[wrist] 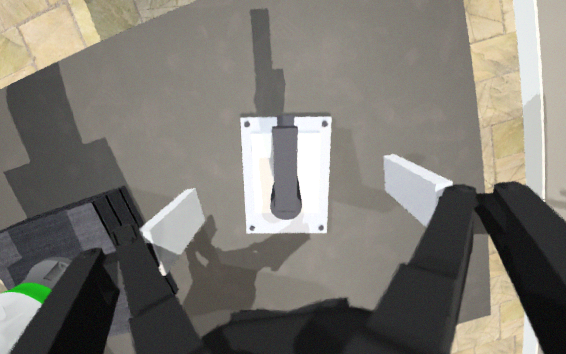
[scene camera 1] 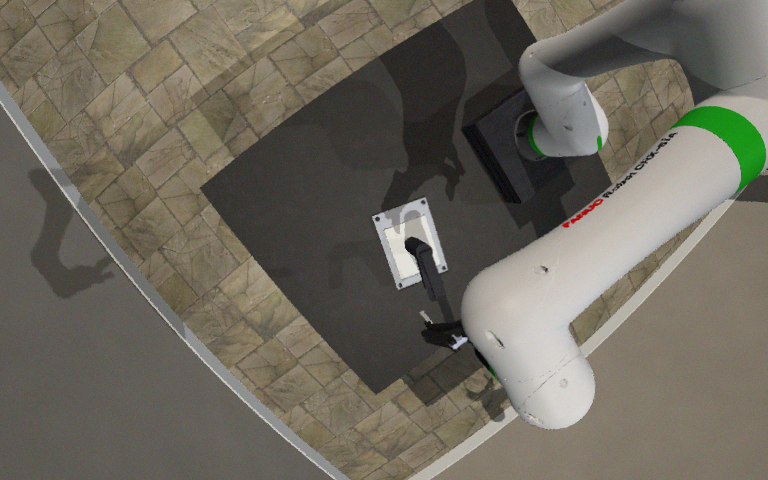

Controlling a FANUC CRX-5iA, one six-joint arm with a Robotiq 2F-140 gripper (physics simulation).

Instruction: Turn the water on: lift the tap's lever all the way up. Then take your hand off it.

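Where they show: gripper, fingertip midpoint: (wrist: 290, 189) (scene camera 1: 452, 299); arm's base at its link origin: (scene camera 1: 533, 135).
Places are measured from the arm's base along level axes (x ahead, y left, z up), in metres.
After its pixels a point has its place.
The tap (scene camera 1: 417, 245) @[z 0.031, x 0.480, y -0.054 m] (wrist: 285, 204) @[z 0.051, x 0.483, y -0.023 m] is dark and stands on a white base plate (scene camera 1: 380, 232) @[z -0.099, x 0.517, y -0.125 m] (wrist: 244, 175) @[z -0.100, x 0.410, y 0.017 m]. Its lever (scene camera 1: 431, 275) @[z 0.062, x 0.511, y 0.018 m] (wrist: 285, 160) @[z 0.066, x 0.514, y 0.035 m] is a straight dark bar that points towards the gripper side in the scene view. How steeply it is tilted is hard to tell from these angles. My gripper (scene camera 1: 442, 329) (wrist: 290, 189) @[z 0.195, x 0.520, y 0.038 m] is wide open and empty. In the scene view it is beyond the lever's free end, apart from it. In the wrist view the tap appears between the two pale finger pads, farther from the camera. The arm partly hides the gripper in the scene view.
The plate lies on a dark mat (scene camera 1: 294, 186) @[z -0.108, x 0.585, y -0.400 m] (wrist: 400, 75) @[z -0.108, x 0.760, y 0.044 m] over stone tiles (scene camera 1: 169, 152) (wrist: 500, 100). The robot's dark base block (scene camera 1: 498, 152) @[z -0.004, x 0.122, y -0.048 m] (wrist: 50, 225) @[z -0.006, x 0.068, y 0.122 m] stands to the right of the plate in the scene view. Arm shadows fall across the mat.
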